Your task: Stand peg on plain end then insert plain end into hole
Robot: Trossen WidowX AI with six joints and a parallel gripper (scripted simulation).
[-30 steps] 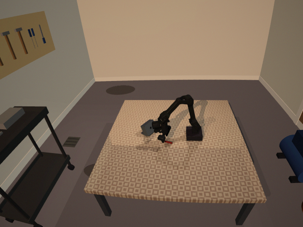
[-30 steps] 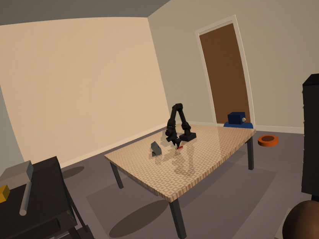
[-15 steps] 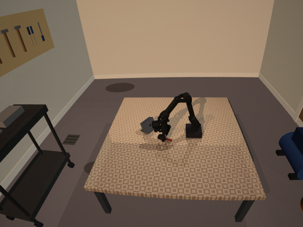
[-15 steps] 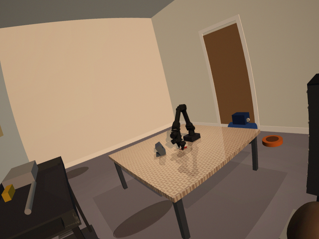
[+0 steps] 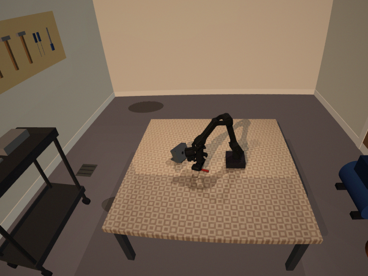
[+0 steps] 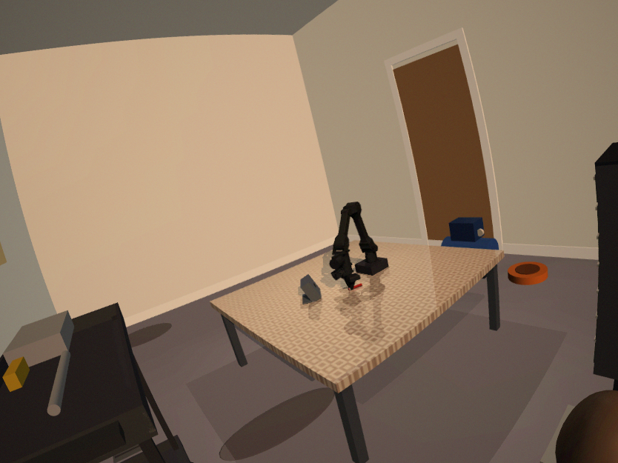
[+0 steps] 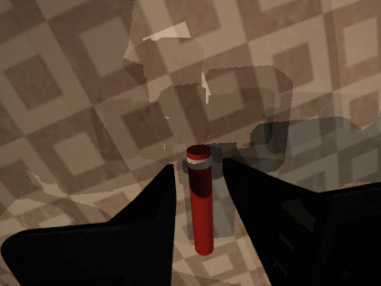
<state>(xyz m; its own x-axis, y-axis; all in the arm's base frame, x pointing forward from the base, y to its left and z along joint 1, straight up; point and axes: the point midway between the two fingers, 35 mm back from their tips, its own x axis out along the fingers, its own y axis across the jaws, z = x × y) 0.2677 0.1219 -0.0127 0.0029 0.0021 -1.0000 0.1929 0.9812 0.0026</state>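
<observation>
Now: the red peg 10 mm behind my gripper tip. The rest, counted from my gripper tip: grey sloped panel (180 mm ahead, 120 mm to the right, 50 mm above).
</observation>
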